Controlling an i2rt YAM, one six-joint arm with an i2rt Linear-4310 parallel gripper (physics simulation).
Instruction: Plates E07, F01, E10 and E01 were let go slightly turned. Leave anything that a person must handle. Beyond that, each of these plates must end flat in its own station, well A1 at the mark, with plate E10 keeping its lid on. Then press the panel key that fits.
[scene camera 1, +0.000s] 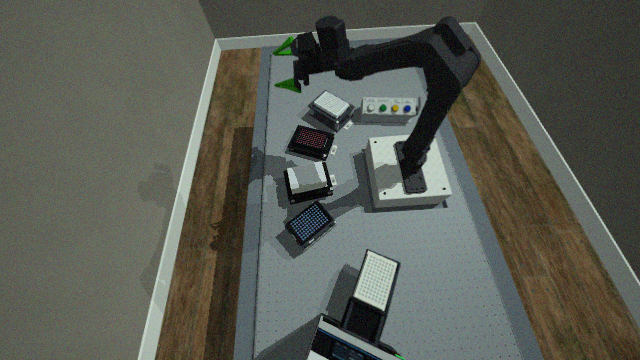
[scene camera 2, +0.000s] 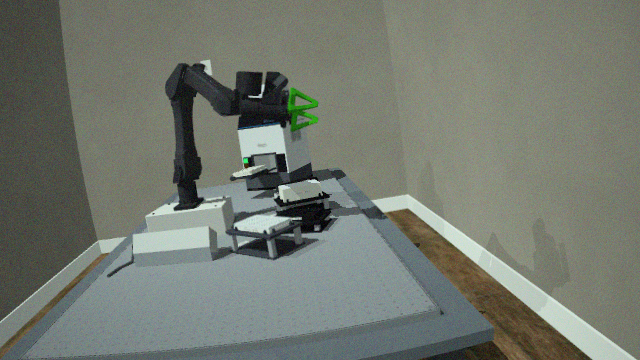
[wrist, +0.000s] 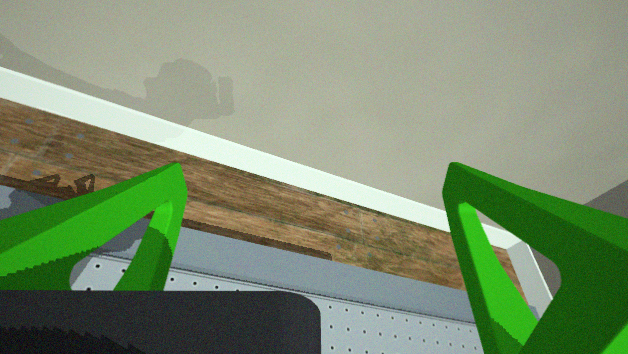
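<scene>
My gripper shows in scene camera 2 (318, 112), and you'd find my gripper in scene camera 1 and in the wrist view too. On my gripper, (wrist: 49, 241) is the same spot as (scene camera 1: 289, 79). There's a plate reader as well, and on the plate reader (scene camera 2: 271, 145) is the same spot as (scene camera 1: 345, 334).
</scene>
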